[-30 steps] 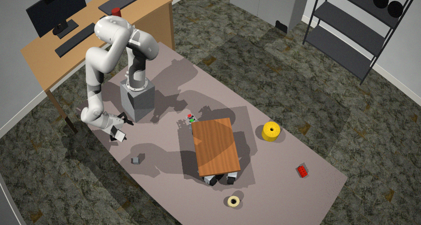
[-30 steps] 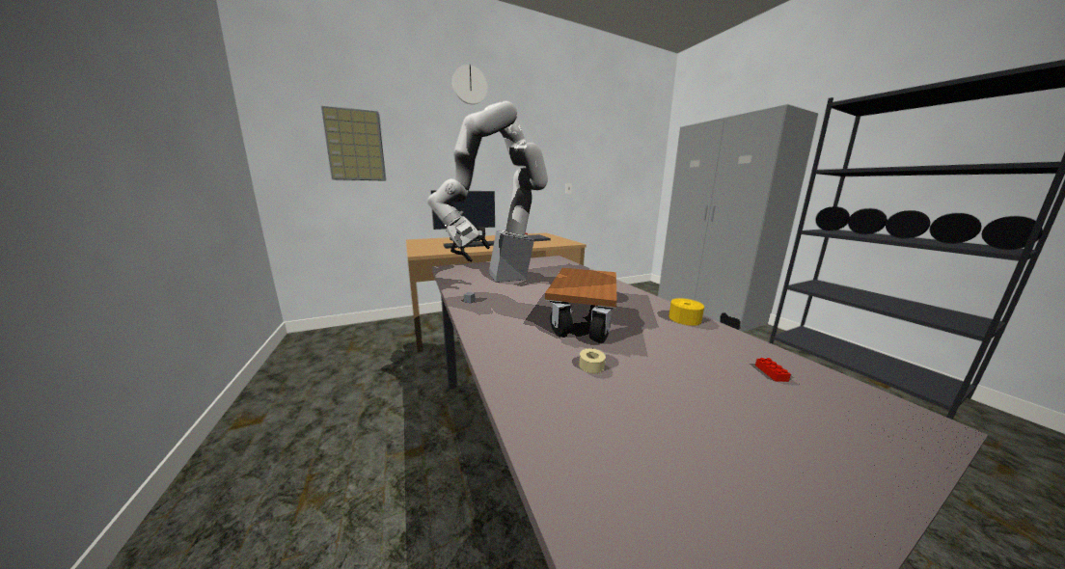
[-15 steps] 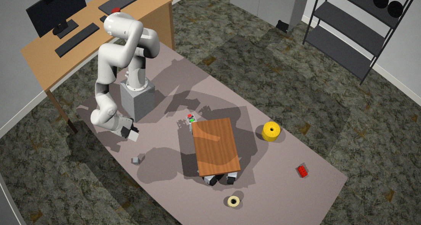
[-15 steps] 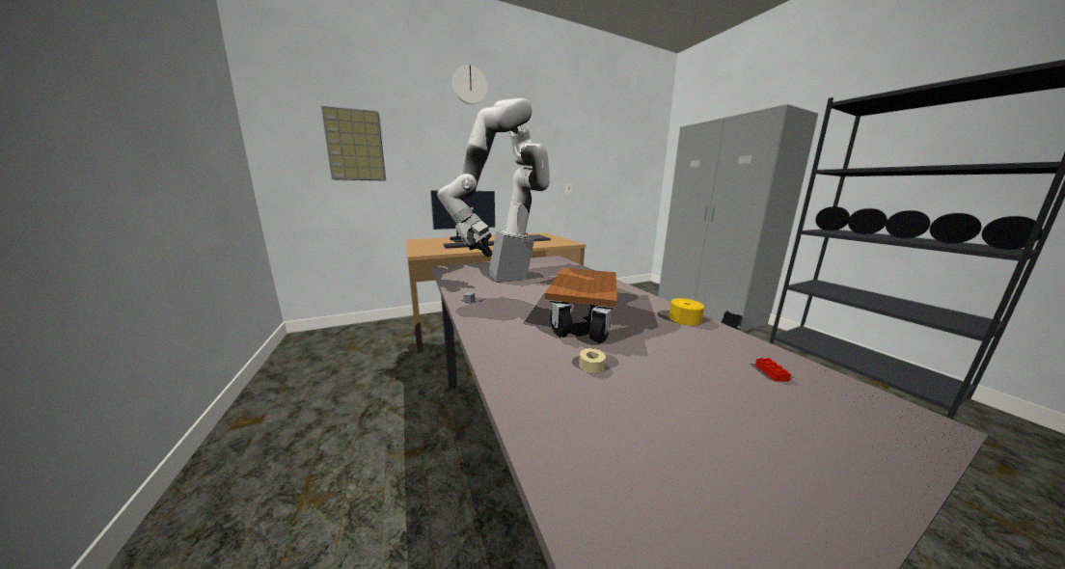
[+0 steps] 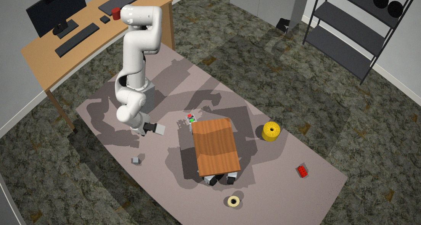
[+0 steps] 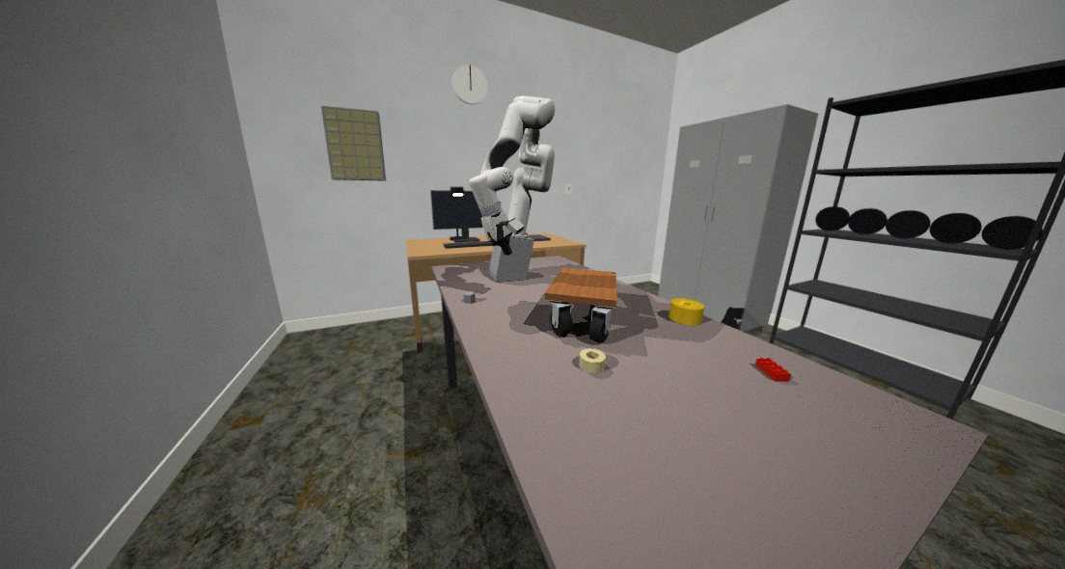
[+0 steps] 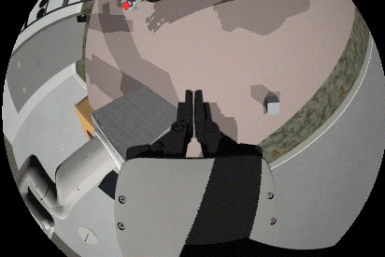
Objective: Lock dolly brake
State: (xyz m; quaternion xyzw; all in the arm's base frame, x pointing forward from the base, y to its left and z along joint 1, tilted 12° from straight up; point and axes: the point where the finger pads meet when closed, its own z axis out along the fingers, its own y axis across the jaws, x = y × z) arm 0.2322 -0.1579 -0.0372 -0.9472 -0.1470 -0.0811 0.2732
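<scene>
My hand is 210 mm to the right of the brake pedal, 110 mm above it and 100 mm short of it. Also, from my hand: small grey cube 170 mm below, 150 mm to the right, 20 mm behind; yellow spool 500 mm ahead, 420 mm to the left, 160 mm below; red brick 790 mm ahead, 300 mm to the left, 180 mm below.
</scene>
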